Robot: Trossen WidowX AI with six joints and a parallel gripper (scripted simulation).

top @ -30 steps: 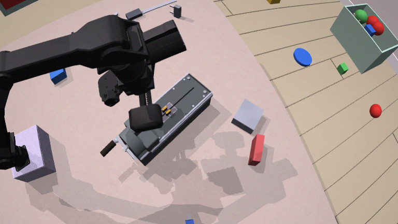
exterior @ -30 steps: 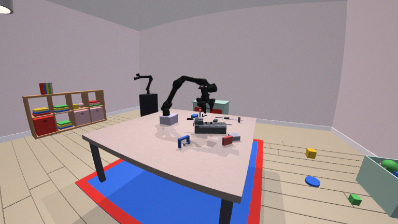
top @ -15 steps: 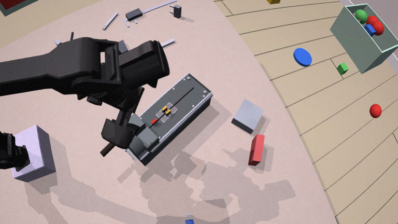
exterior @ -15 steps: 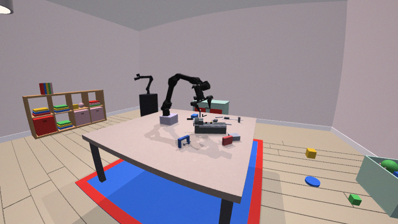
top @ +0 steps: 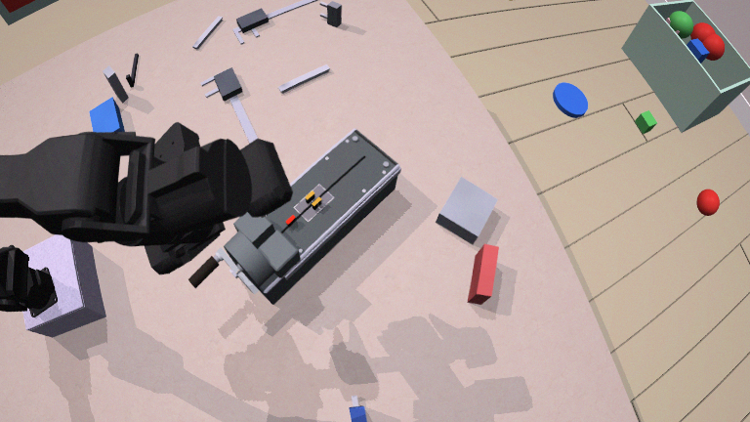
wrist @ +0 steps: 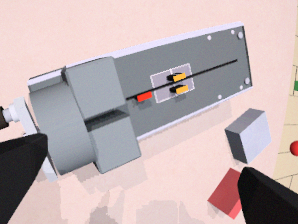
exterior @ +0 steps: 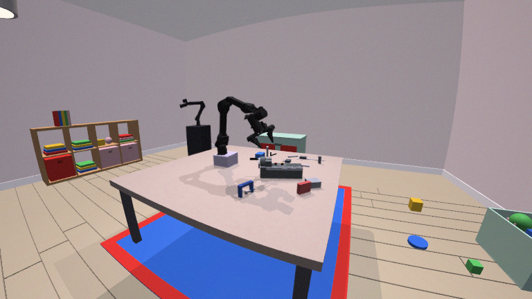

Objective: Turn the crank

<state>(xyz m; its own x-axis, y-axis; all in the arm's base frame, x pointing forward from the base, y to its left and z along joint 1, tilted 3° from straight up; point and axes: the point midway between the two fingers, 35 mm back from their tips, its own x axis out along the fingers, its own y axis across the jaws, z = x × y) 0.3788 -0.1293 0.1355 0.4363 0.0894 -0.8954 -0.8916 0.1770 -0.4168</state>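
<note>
My gripper tip is 100 mm above the dark brown crank handle and 90 mm past it. The rest, counted from my gripper tip: red pointer 120 mm below, 50 mm ahead, 10 mm to the left; then red block 250 mm ahead, 180 mm to the right, 170 mm below; then grey block 290 mm ahead, 180 mm below, 90 mm to the right.
</note>
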